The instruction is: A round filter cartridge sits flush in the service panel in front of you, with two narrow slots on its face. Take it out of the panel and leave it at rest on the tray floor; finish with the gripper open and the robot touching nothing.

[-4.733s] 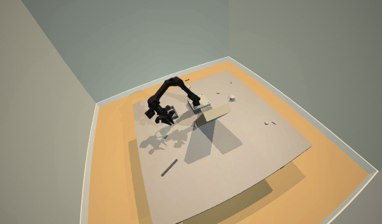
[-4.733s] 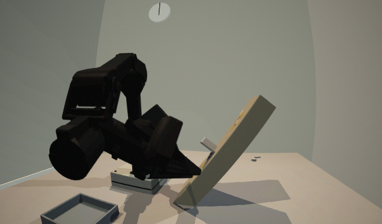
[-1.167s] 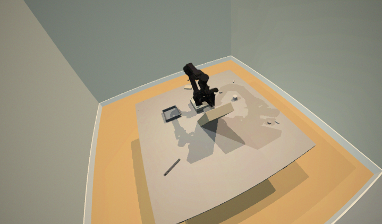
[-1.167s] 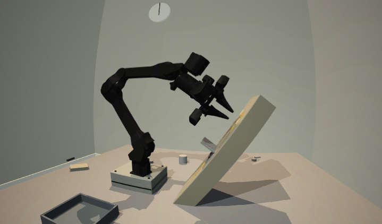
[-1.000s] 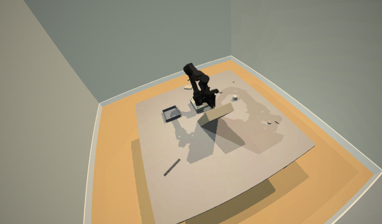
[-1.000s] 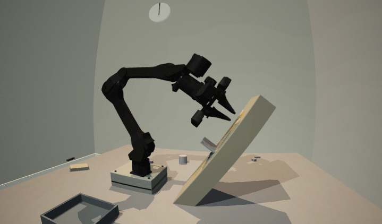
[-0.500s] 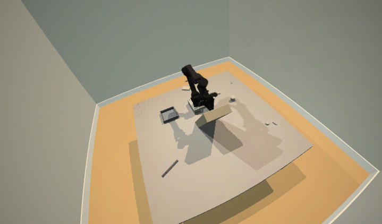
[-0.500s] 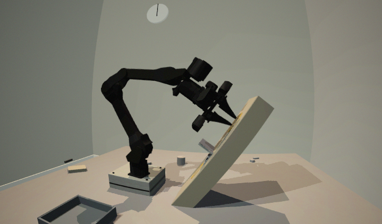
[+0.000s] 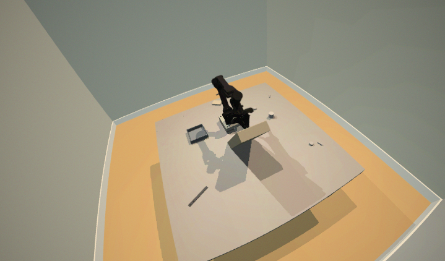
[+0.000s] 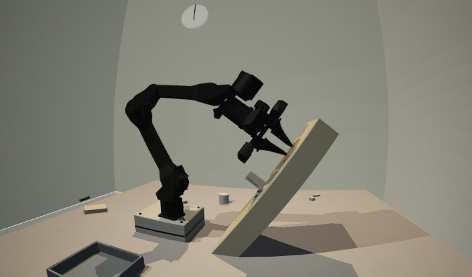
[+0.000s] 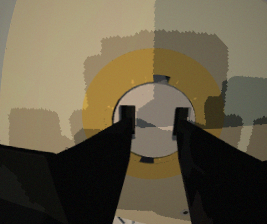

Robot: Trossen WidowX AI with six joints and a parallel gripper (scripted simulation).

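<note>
My gripper tip is now 2 cm short of the round grey filter cartridge and 1 cm above it. The rest, counted from my gripper tip: tray 34 cm to the right, 34 cm behind, 26 cm below; tan block 70 cm behind, 26 cm below, 9 cm to the right; tan service panel 9 cm below, 3 cm behind.
</note>
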